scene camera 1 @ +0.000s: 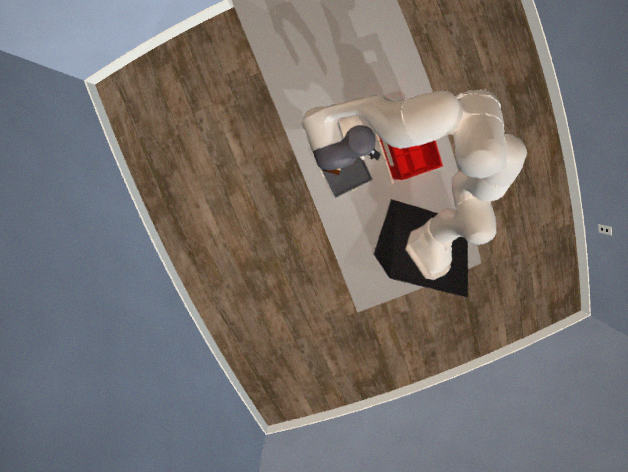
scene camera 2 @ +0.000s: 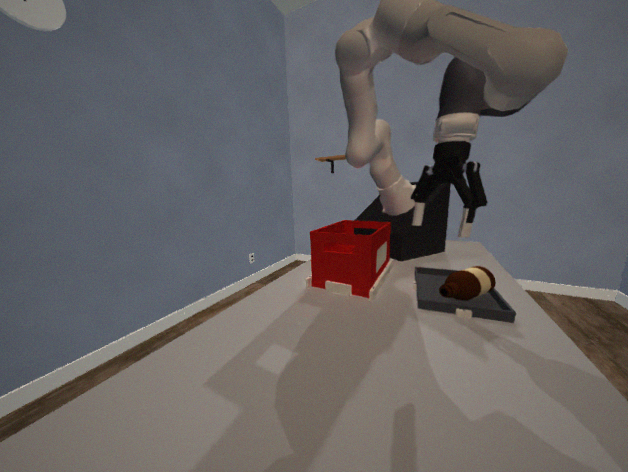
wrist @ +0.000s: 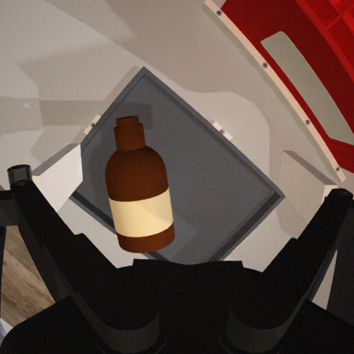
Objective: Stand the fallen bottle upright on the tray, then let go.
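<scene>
The brown bottle (scene camera 2: 463, 285) (wrist: 137, 182) with a cream label lies on its side on the dark grey tray (scene camera 1: 353, 180) (scene camera 2: 436, 306) (wrist: 205, 165). In the wrist view its neck points up, toward the tray's upper corner, and its base overlaps the tray's lower-left edge. In scene camera 1 the arm hides most of the bottle. My gripper (scene camera 2: 441, 219) (wrist: 181, 164) is wide open and empty, above the tray and apart from the bottle. In the wrist view the bottle lies nearer the left finger.
A red crate (scene camera 1: 406, 174) (scene camera 2: 332, 266) (wrist: 250, 20) stands beside the tray, with pale strips along its base. The black robot pedestal (scene camera 1: 393, 238) (scene camera 2: 421, 238) stands behind them in scene camera 2. A small wooden shelf (scene camera 2: 329, 158) shows at the far wall.
</scene>
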